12 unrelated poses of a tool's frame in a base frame.
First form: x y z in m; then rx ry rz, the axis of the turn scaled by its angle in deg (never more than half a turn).
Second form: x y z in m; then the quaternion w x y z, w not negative. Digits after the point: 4 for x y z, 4 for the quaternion.
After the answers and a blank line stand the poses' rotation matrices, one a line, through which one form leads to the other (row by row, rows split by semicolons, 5 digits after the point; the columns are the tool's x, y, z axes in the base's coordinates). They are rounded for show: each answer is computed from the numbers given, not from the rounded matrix.
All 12 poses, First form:
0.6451 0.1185 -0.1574 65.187 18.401 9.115
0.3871 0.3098 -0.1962 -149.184 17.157 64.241
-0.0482 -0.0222 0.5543 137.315 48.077 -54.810
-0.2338 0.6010 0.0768 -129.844 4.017 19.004
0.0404 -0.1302 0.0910 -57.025 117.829 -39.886
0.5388 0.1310 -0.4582 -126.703 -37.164 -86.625
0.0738 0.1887 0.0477 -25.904 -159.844 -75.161
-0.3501 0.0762 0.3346 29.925 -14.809 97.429
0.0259 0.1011 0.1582 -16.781 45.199 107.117
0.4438 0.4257 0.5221 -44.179 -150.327 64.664
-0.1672 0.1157 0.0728 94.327 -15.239 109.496
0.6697 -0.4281 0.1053 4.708 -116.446 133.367
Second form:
0.6451 0.1185 -0.1574 0.8274 0.5357 0.1512 0.0749
0.3871 0.3098 -0.1962 0.1449 -0.9037 0.1039 0.3892
-0.0482 -0.0222 0.5543 0.2124 0.8631 0.3022 -0.3445
-0.2338 0.6010 0.0768 0.4124 -0.9010 0.0279 0.1319
0.0404 -0.1302 0.0910 0.3678 -0.3875 0.8007 -0.2710
0.5388 0.1310 -0.4582 0.1915 -0.7875 -0.2310 -0.5384
0.0738 0.1887 0.0477 0.0129 -0.1451 -0.8953 -0.4210
-0.3501 0.0762 0.3346 0.6226 0.2274 -0.1125 0.7403
0.0259 0.1011 0.1582 0.5190 -0.1221 0.3289 0.7794
0.4438 0.4257 0.5221 0.0915 -0.2595 -0.8831 0.3799
-0.1672 0.1157 0.0728 0.2980 0.6196 -0.1001 0.7192
0.6697 -0.4281 0.1053 0.0252 0.0266 -0.6573 0.7528

0.94304 0.03808 0.33050; 0.28599 0.41476 -0.86382; -0.16997 0.90913 0.38024
0.67550 -0.30068 -0.67327; -0.07504 -0.93637 0.34289; -0.73353 -0.18110 -0.65508
0.58002 0.66796 -0.46626; 0.37523 -0.72712 -0.57489; -0.72303 0.15849 -0.67239
0.96367 -0.15899 -0.21463; 0.05854 -0.65830 0.75048; -0.26061 -0.73577 -0.62508
-0.42917 -0.42120 0.79900; -0.81992 0.55274 -0.14902; -0.37887 -0.71907 -0.58257
0.31358 0.56998 0.75947; 0.15759 -0.81996 0.55031; 0.93640 -0.05288 -0.34694
-0.95757 0.27065 0.09907; 0.24894 0.60345 0.75755; 0.14525 0.75007 -0.64522
-0.12140 -0.97295 0.19655; 0.87061 -0.19948 -0.44972; 0.47677 0.11652 0.87127
-0.43142 -0.88941 0.15105; 0.72877 -0.24490 0.63947; -0.53176 0.38596 0.75383
-0.84854 0.38894 -0.35876; 0.52793 0.57664 -0.62352; -0.03563 -0.71848 -0.69463
-0.05461 -0.55270 0.83159; 0.30463 -0.80235 -0.51327; 0.95091 0.22529 0.21218
-0.99732 -0.07287 0.00688; 0.00301 -0.13474 -0.99088; 0.07314 -0.98820 0.13460

